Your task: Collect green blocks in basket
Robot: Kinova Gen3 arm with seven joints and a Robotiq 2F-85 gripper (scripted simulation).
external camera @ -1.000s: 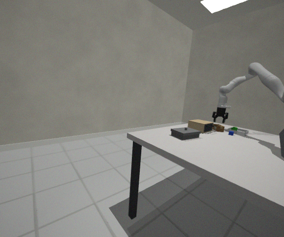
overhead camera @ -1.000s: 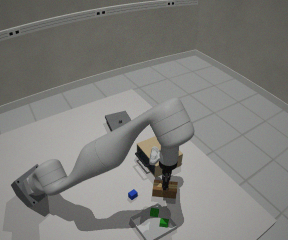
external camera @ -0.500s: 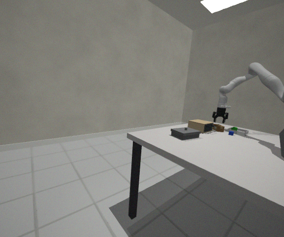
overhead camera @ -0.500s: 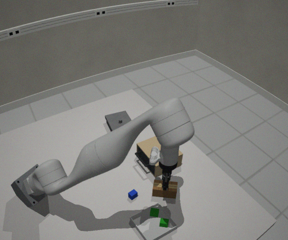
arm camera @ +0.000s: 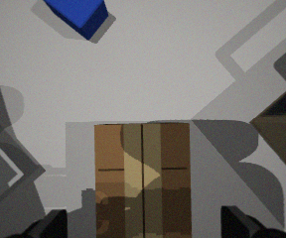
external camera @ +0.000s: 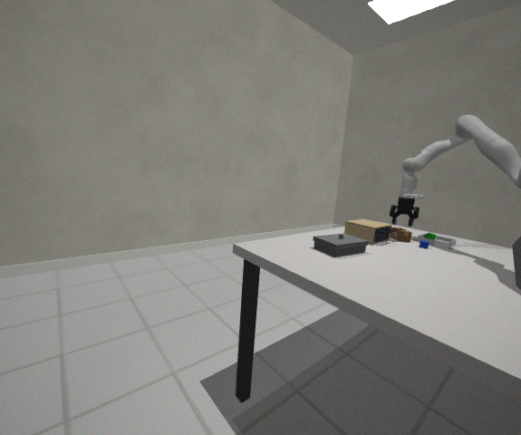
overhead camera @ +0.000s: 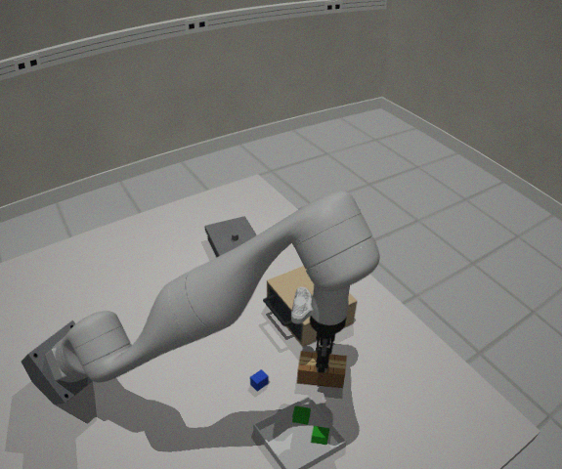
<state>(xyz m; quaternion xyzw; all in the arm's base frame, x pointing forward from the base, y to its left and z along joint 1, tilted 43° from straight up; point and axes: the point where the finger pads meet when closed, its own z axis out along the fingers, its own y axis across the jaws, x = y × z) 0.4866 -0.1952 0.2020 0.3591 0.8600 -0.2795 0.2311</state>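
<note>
The darker brown wooden box lies 5 cm below my hand. Round my hand: grey basket: 16 cm behind, 10 cm to the right, 7 cm below; then blue block: 12 cm behind, 8 cm to the left, 7 cm below; then red block: 1 cm ahead, 2 cm to the right, 7 cm below.
</note>
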